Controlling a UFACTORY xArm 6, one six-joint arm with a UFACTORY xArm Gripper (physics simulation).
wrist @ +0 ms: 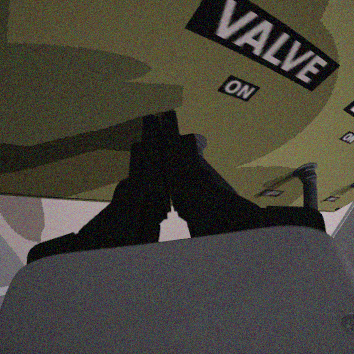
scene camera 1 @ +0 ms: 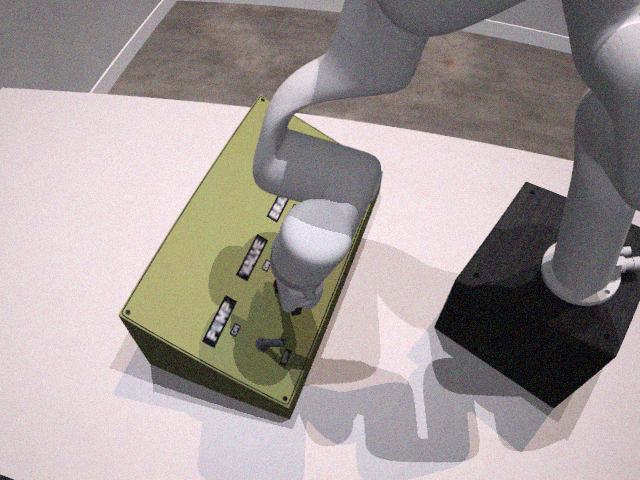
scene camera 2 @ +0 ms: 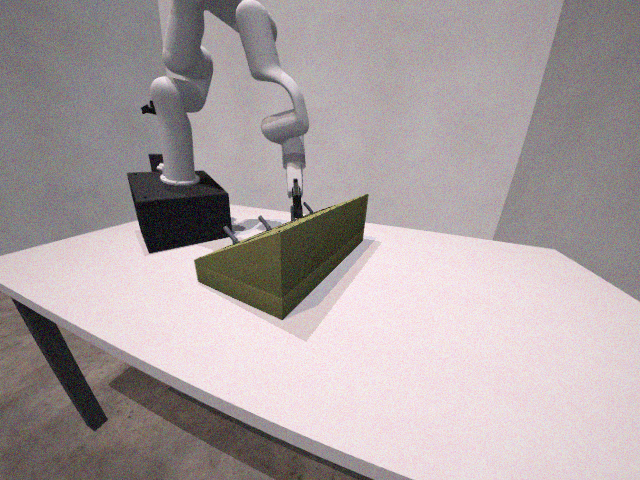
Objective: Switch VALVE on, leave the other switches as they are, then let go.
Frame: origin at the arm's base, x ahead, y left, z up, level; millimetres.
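Seen in the pictures: gripper, between the fingertips: (wrist: 164, 135) (scene camera 2: 298, 217); arm's base, origin of its link: (scene camera 1: 580, 272) (scene camera 2: 180, 179).
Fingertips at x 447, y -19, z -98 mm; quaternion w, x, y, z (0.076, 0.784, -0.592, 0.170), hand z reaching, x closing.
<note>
Pixels of each thing's top centre, then the offset from my fingertips to it. "*": a spot on its surface instead.
- VALVE label, centre of its top: (wrist: 283, 49) (scene camera 1: 252, 255) 51 mm ahead, 37 mm right, 30 mm up
- VALVE switch, a spot on its surface: (wrist: 201, 143) * 9 mm back, 25 mm right, 3 mm down
- PUMP lever, centre of its top: (scene camera 1: 271, 337) 9 mm ahead, 102 mm left, 32 mm up
- BRAKE lever, centre of its top: (wrist: 325, 214) (scene camera 2: 264, 216) 64 mm back, 126 mm right, 32 mm up
- FEED lever, centre of its top: (scene camera 2: 229, 227) 100 mm back, 241 mm right, 32 mm up
The VALVE label (scene camera 1: 251, 257) (wrist: 272, 45) and its ON plate (scene camera 1: 266, 265) (wrist: 239, 88) show on the sloped green panel (scene camera 1: 180, 248) (scene camera 2: 323, 240) (wrist: 280, 115). My gripper (scene camera 2: 296, 215) (wrist: 164, 135) is shut and empty, its fingertips low at the panel, below the ON plate in the wrist view. A small grey part of the VALVE switch (wrist: 201, 143) shows close beside the right finger. The fingers hide the rest, so its lever position cannot be told. In scene camera 1 the arm hides this switch and the fingertips.
The PUMP lever (scene camera 1: 270, 343) leans toward its OFF plate (scene camera 1: 285, 356). The BRAKE lever (wrist: 310, 187) (scene camera 2: 264, 223) stands to the right in the wrist view, on its OFF side. The FEED lever (scene camera 2: 231, 235) shows in scene camera 2. The black robot base (scene camera 1: 516, 299) (scene camera 2: 180, 219) stands beside the panel.
</note>
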